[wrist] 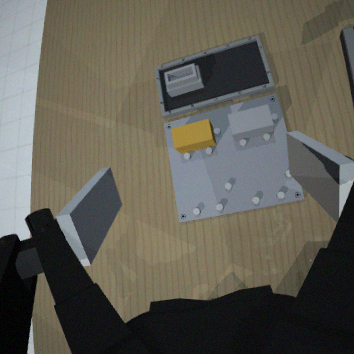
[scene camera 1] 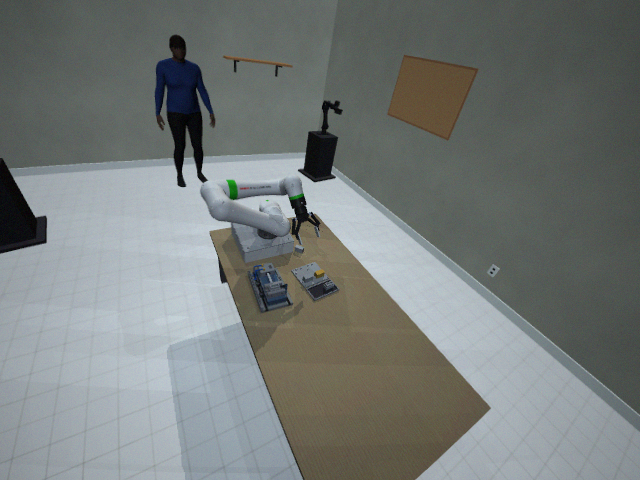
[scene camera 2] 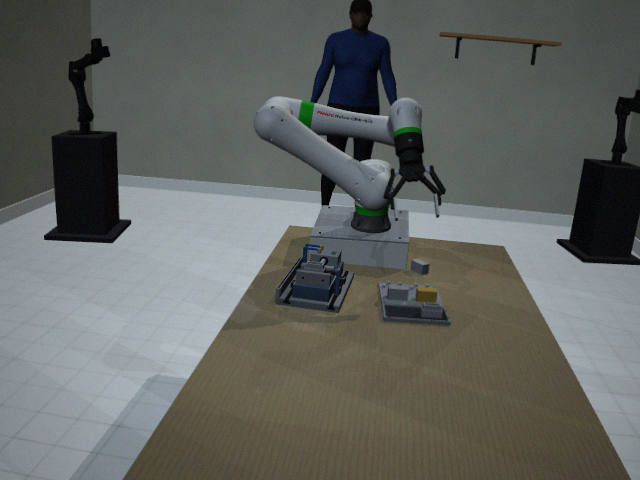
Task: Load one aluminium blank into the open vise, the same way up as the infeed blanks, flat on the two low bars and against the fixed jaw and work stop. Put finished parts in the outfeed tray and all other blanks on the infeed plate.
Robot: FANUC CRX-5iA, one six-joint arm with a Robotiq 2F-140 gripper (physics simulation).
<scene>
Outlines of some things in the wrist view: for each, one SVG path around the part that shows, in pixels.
The gripper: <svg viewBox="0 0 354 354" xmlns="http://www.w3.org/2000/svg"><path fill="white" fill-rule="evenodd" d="M354 159L329 148L297 130L286 132L289 174L337 222L327 247L319 248L296 297L273 293L270 284L239 289L210 300L173 298L150 301L149 311L143 312L125 323L96 282L93 283L83 267L91 265L122 205L110 167L100 168L58 212L55 219L49 208L35 210L24 218L32 237L19 240L15 233L0 237L0 354L27 354L37 274L42 272L45 274L55 304L53 306L71 354L354 354Z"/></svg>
A brass blank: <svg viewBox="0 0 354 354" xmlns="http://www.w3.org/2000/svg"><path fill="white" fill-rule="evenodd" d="M208 118L171 128L173 146L179 153L216 145L213 127Z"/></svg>
</scene>
